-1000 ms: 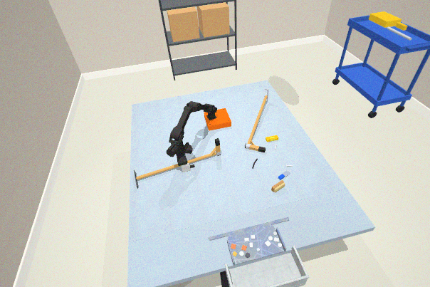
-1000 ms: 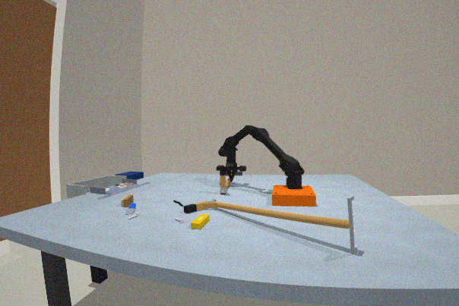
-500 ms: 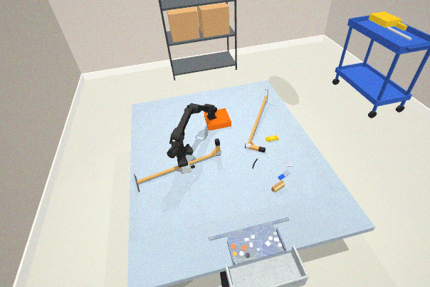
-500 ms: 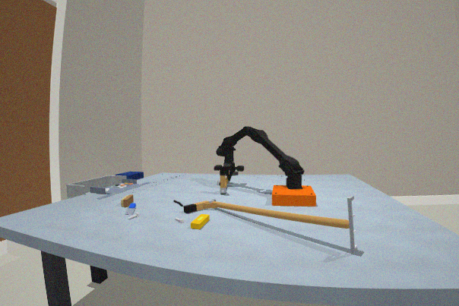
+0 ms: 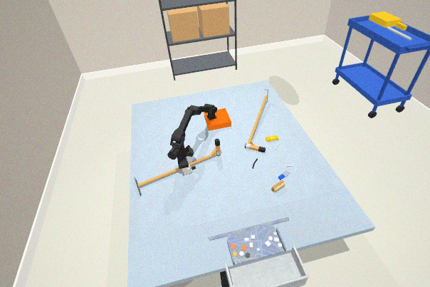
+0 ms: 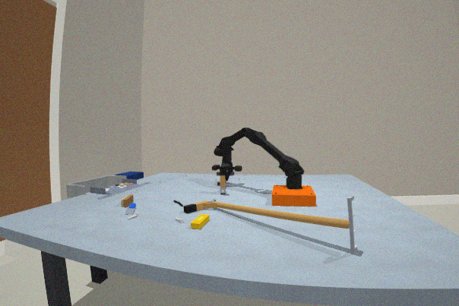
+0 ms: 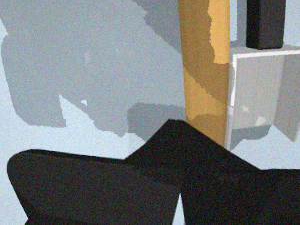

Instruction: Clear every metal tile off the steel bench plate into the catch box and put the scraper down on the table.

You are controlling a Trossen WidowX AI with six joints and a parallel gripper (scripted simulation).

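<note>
Right now the scraper is 20 mm ahead of my gripper tip, 20 mm to the right of it and 50 mm above it. Round my gripper tip: white-and-black piece: 50 mm ahead, 30 mm to the left, 10 mm below; then wooden block: 430 mm ahead, 470 mm to the left; then black curved strip: 200 mm ahead, 440 mm to the left, 10 mm below.
</note>
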